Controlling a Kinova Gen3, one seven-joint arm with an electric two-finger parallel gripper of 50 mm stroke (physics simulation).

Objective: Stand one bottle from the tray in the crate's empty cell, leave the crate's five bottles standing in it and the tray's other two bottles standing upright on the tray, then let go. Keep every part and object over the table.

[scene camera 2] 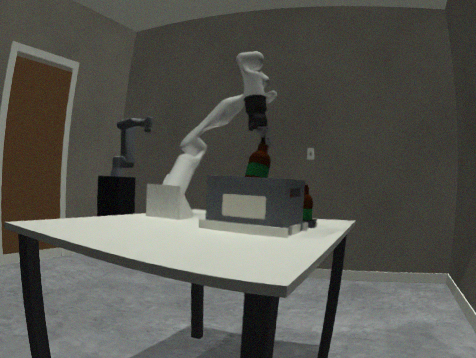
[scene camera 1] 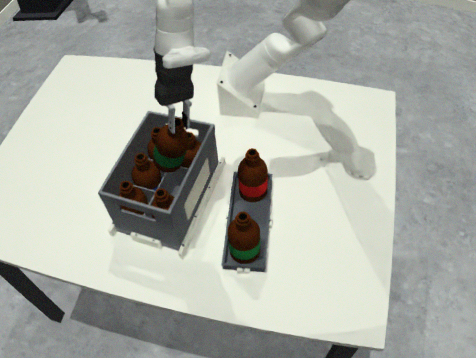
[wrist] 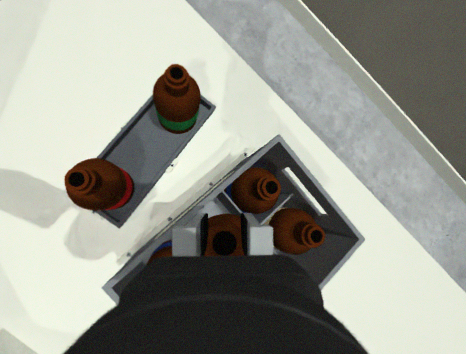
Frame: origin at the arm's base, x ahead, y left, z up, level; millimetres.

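Where they show: gripper, fingertip midpoint: (scene camera 2: 266, 146) (scene camera 1: 178, 128) (wrist: 224, 227); arm's base at its link origin: (scene camera 2: 171, 195) (scene camera 1: 237, 80).
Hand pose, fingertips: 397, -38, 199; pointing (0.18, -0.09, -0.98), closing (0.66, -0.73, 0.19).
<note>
Each offset is from my fingertips to the top centre of the thing, as dx, dy, dz. "pt": to the spot under its first point.
My gripper (scene camera 1: 179, 124) (scene camera 2: 263, 135) (wrist: 224, 227) is shut on the neck of a brown green-label bottle {-14, -30, +14} (scene camera 1: 170, 145) (scene camera 2: 258, 162) over the crate {-4, -72, -112} (scene camera 1: 165, 225) (scene camera 2: 215, 200). This bottle leans, its neck toward the right in scene camera 2; its base is hidden behind the crate wall there. Several brown bottles stand in the crate, among them a middle one {-6, -120, -124} (scene camera 1: 145, 172) and two at the near end {pt +89, -114, -146} (scene camera 1: 131, 194) {pt +98, -31, -131} (scene camera 1: 162, 199); two at the far end are partly hidden by the held bottle. A red-label bottle {-65, +143, -127} (scene camera 1: 252, 175) (wrist: 95, 182) and a green-label bottle {+113, +155, -127} (scene camera 1: 244, 240) (wrist: 177, 100) stand upright on the tray {pt +3, +148, -282} (scene camera 1: 250, 212) (wrist: 145, 145).
The tray lies beside the crate, with a gap between them. The arm's base (scene camera 1: 240, 95) (scene camera 2: 167, 201) stands behind the crate and tray in scene camera 1. The crate's high walls and thin inner dividers surround the bottles. The table's edge (scene camera 1: 200, 310) runs along the near side.
</note>
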